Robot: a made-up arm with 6 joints. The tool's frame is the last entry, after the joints.
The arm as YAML. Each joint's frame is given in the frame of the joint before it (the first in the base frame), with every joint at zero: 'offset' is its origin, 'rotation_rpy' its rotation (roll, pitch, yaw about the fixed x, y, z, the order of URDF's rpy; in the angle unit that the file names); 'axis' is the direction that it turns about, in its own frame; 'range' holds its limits. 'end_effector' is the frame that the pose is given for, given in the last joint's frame.
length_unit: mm
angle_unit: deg
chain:
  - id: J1
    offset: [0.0, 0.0, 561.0]
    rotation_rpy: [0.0, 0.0, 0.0]
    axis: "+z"
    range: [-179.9, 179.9]
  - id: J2
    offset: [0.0, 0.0, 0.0]
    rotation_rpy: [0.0, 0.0, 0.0]
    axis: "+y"
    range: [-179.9, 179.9]
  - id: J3
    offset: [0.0, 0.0, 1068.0]
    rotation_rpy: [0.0, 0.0, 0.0]
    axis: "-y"
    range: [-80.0, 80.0]
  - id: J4
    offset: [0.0, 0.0, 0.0]
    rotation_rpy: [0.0, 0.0, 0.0]
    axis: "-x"
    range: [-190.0, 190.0]
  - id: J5
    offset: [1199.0, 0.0, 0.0]
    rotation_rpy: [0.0, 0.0, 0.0]
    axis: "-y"
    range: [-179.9, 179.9]
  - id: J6
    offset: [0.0, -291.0, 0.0]
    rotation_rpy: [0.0, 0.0, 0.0]
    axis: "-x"
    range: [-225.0, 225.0]
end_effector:
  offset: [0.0, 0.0, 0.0]
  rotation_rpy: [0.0, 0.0, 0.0]
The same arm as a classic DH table. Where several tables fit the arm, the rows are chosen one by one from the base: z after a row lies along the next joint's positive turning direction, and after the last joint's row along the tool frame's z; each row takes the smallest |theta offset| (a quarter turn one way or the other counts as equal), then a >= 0, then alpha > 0; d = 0 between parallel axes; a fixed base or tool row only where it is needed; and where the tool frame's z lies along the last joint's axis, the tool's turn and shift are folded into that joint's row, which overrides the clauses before.
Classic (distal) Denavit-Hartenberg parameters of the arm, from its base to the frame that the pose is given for. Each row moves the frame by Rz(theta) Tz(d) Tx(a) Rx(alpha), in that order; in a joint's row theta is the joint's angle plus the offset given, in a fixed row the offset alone. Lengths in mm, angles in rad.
J1: d 561, theta_offset 0, a 0, alpha -1.5708
J2: d 0, theta_offset -1.5708, a 1068, alpha 3.1416
J3: d 0, theta_offset 0, a 0, alpha -1.5708
J4: d -1199, theta_offset 0, a 0, alpha 1.5708
J5: d 291, theta_offset 0, a 0, alpha -1.5708
J6: d 0, theta_offset 1.5708, a 0, alpha 1.5708
tool (fixed): d 0, theta_offset -1.5708, a 0, alpha 0
Joint limits (rad, base to tool): -3.1398..3.1398 -3.1398..3.1398 -1.3963..1.3963 -3.3161..3.3161 -3.1398..3.1398 -3.927..3.927

